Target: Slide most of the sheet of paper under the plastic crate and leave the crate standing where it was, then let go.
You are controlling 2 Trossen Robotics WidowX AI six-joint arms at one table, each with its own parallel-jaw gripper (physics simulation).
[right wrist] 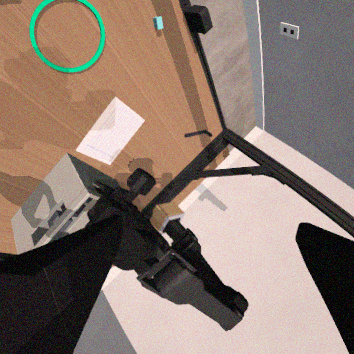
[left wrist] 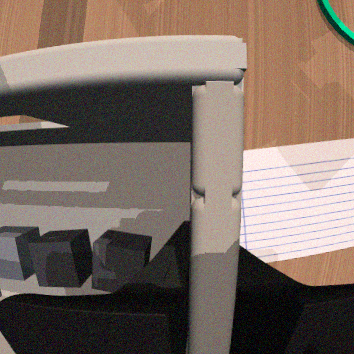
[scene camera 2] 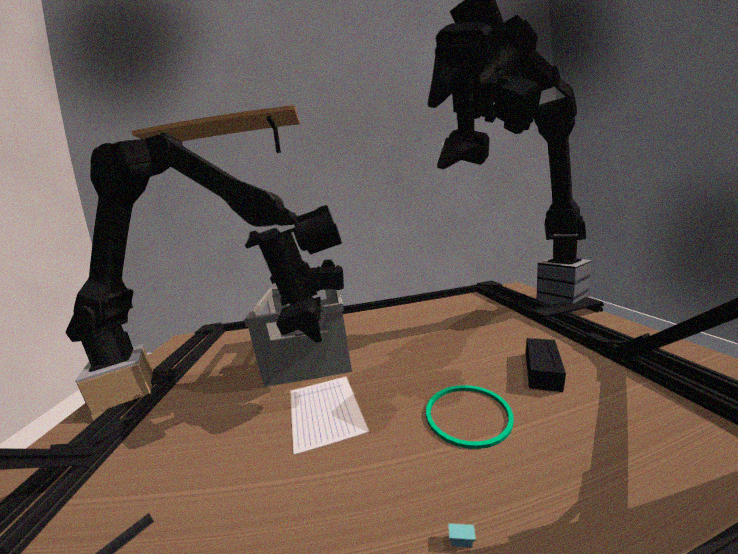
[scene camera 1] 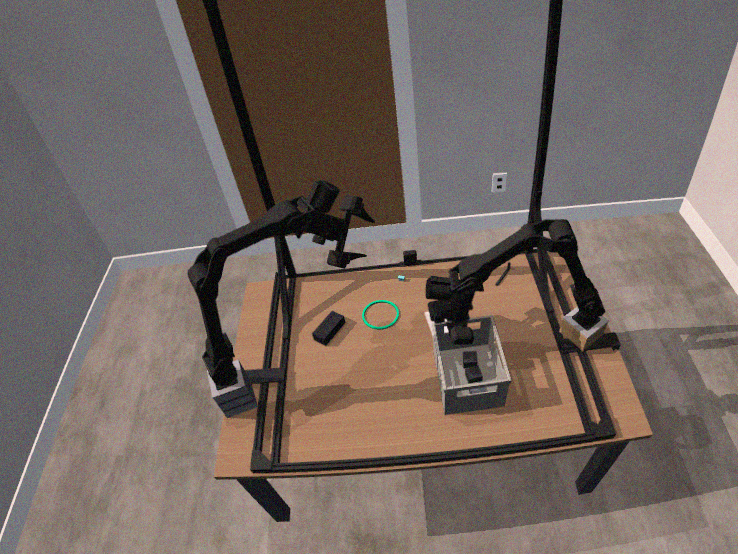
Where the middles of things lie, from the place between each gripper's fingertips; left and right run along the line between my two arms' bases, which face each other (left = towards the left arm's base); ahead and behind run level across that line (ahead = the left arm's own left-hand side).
Right now my right hand is 370 mm above the lined sheet of paper [scene camera 2: 325,413], 200 mm to the right of it and 50 mm short of it. From my right hand the other things lie so: grey plastic crate [scene camera 1: 456,398]: 300 mm below, 250 mm ahead, 210 mm to the left.
Now: the lined sheet of paper 10 cm behind my left hand, 8 cm below it and 1 cm to the left of it. Also, from my left hand: grey plastic crate (11 cm ahead, 3 cm to the left).
